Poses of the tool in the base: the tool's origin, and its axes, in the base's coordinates. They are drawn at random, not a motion.
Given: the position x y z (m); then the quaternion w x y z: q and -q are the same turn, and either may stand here.
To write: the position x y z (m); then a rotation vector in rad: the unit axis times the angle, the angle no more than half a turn. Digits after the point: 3 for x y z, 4 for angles.
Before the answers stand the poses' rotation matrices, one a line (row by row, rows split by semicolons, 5 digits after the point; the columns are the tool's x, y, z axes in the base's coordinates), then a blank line. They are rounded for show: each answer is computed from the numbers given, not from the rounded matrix.
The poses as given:
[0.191, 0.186, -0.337, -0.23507, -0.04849, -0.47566, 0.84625]
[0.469, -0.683, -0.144, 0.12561, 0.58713, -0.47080, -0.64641]
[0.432, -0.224, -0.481, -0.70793, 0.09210, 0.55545, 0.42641]
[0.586, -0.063, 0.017, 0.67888, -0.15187, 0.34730, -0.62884]
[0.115, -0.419, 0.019, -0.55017, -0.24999, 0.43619, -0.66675]
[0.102, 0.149, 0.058, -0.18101, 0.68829, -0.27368, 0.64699]
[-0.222, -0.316, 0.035, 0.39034, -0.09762, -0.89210, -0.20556]
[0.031, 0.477, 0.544, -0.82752, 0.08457, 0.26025, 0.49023]
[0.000, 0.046, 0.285, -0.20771, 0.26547, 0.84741, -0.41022]
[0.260, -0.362, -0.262, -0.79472, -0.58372, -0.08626, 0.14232]
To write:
-0.88478 0.44399 0.14156; -0.35173 -0.43698 -0.82785; -0.30570 -0.78226 0.54279
-0.27900 -0.39045 -0.87733; -0.71523 -0.52514 0.46116; -0.64078 0.75616 -0.13275
0.01930 0.70605 -0.70790; -0.50142 0.61938 0.60410; 0.86499 0.34330 0.36598
-0.03211 0.74833 0.66255; -0.95930 0.16299 -0.23059; -0.28055 -0.64300 0.71264
-0.26964 -0.95174 -0.14660; 0.51557 -0.01410 -0.85673; 0.81332 -0.30659 0.49449
0.01301 -0.14252 0.98971; -0.61096 -0.78467 -0.10496; 0.79155 -0.60331 -0.09728
-0.67621 0.33465 -0.65632; 0.01370 0.89643 0.44297; 0.73658 0.29055 -0.61076
0.38389 0.85537 -0.34781; -0.76733 0.50504 0.39513; 0.51364 0.11520 0.85024
-0.77276 0.27951 -0.56983; 0.62034 0.52249 -0.58497; 0.13423 -0.80553 -0.57715
0.94461 0.32691 -0.02904; -0.12551 0.27804 -0.95234; -0.30325 0.90323 0.30366

[0.191, 0.186, -0.337, 0.1331, 1.3052, -2.3220]
[0.469, -0.683, -0.144, 1.7102, -1.3713, -1.8829]
[0.432, -0.224, -0.481, -0.2045, -1.2335, -0.9469]
[0.586, -0.063, 0.017, -0.3411, 0.7800, -1.4124]
[0.115, -0.419, 0.019, 0.5917, -1.0324, 1.5781]
[0.102, 0.149, 0.058, -1.9439, 0.7729, -1.8272]
[-0.222, -0.316, 0.035, -0.2481, -2.2670, -0.5224]
[0.031, 0.477, 0.544, -0.1796, -0.5527, -1.0410]
[0.000, 0.046, 0.285, -0.7390, -2.3591, 1.1420]
[0.260, -0.362, -0.262, 1.2545, 0.1854, -0.3059]

